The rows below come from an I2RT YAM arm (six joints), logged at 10 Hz.
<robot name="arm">
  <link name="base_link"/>
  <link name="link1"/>
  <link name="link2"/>
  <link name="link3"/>
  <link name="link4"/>
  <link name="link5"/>
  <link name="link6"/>
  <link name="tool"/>
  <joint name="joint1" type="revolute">
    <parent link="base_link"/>
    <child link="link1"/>
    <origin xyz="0 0 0.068"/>
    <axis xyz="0 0 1"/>
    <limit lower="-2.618" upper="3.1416"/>
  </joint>
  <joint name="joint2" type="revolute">
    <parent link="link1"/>
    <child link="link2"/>
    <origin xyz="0.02 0.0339 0.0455" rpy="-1.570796 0 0"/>
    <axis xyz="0 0 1"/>
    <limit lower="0" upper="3.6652"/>
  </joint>
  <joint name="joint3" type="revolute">
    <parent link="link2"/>
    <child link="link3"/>
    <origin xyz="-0.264 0 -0.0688" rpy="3.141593 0 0"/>
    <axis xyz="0 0 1"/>
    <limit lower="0" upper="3.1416"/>
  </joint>
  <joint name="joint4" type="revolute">
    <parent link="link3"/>
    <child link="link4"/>
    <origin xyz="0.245 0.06 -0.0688"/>
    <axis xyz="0 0 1"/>
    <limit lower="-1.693" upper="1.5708"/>
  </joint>
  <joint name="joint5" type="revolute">
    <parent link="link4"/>
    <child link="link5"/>
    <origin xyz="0.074 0.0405 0.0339" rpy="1.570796 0 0"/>
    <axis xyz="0 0 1"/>
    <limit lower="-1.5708" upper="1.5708"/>
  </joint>
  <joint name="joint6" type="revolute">
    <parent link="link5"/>
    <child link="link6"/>
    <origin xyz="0.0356 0 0.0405" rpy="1.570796 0 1.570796"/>
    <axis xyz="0 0 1"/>
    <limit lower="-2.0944" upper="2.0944"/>
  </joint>
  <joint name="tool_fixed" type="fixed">
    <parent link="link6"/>
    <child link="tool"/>
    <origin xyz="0 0 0" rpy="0 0 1.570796"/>
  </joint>
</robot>
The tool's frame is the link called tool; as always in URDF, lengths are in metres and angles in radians.
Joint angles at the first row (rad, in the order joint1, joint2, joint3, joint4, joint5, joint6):
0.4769 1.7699 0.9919 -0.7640 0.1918 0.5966
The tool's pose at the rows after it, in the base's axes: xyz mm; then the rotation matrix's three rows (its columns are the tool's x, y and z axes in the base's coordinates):
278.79, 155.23, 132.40; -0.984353, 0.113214, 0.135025; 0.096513, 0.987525, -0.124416; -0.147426, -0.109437, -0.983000
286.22, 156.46, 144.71; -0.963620, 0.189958, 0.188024; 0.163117, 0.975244, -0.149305; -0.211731, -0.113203, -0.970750
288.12, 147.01, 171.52; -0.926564, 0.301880, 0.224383; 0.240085, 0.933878, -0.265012; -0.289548, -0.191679, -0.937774
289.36, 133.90, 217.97; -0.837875, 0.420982, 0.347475; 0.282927, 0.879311, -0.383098; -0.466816, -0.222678, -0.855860
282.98, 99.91, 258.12; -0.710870, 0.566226, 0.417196; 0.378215, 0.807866, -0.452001; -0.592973, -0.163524, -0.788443
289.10, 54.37, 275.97; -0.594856, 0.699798, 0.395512; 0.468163, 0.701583, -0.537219; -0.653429, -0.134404, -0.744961
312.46, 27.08, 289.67; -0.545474, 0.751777, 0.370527; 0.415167, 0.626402, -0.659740; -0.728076, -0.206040, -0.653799
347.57, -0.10, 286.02; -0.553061, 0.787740, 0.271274; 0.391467, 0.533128, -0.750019; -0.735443, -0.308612, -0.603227
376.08, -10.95, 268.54; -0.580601, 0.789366, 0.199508; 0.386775, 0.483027, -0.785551; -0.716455, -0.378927, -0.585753
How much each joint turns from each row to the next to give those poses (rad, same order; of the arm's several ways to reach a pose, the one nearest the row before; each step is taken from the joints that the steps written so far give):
0.0507 0.0861 0.1029 0.0093 -0.0154 0.0321
-0.0030 -0.0105 0.0387 -0.0138 0.0489 0.0658
-0.0153 -0.0430 0.0567 -0.1190 0.1224 0.0858
-0.0199 -0.0931 0.0660 -0.0833 0.1776 0.0586
-0.0811 -0.1303 0.0047 -0.0293 0.0940 0.0446
-0.1472 -0.0481 0.0122 0.0030 0.0509 0.0002
-0.0937 0.0564 0.0916 0.0215 0.1225 -0.0904
-0.0888 0.1441 0.1394 -0.0305 0.0846 -0.0477
-0.0325 0.1366 0.1030 -0.0322 0.0399 0.0014

